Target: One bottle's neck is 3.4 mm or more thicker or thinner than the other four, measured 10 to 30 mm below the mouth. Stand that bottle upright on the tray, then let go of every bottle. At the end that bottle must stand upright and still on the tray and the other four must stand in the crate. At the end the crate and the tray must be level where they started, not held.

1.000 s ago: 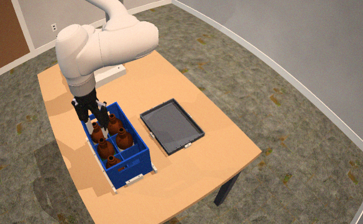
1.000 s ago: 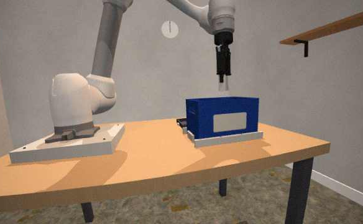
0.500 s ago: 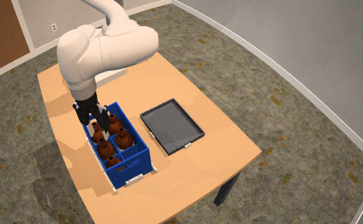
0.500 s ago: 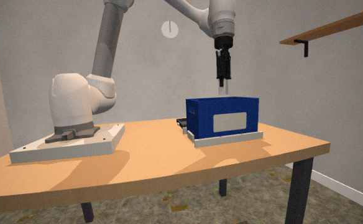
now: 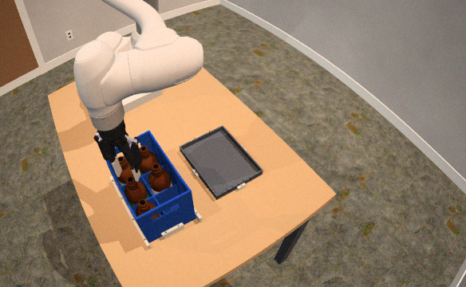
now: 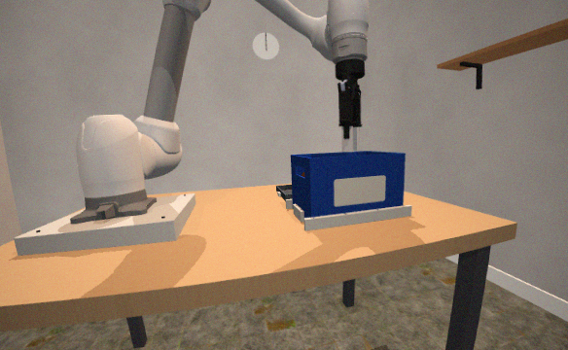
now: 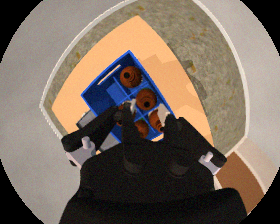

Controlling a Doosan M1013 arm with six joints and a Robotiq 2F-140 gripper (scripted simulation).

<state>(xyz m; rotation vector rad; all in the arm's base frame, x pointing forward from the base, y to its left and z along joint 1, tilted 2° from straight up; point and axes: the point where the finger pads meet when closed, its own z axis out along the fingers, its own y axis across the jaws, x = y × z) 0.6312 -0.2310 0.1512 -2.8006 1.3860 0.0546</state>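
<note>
Now: the bottle 13 cm below my hand. From my hand the other things lie so: blue crate (1 cm ahead, 4 cm to the left, 13 cm below); then dark tray (4 cm ahead, 33 cm to the left, 20 cm below).
</note>
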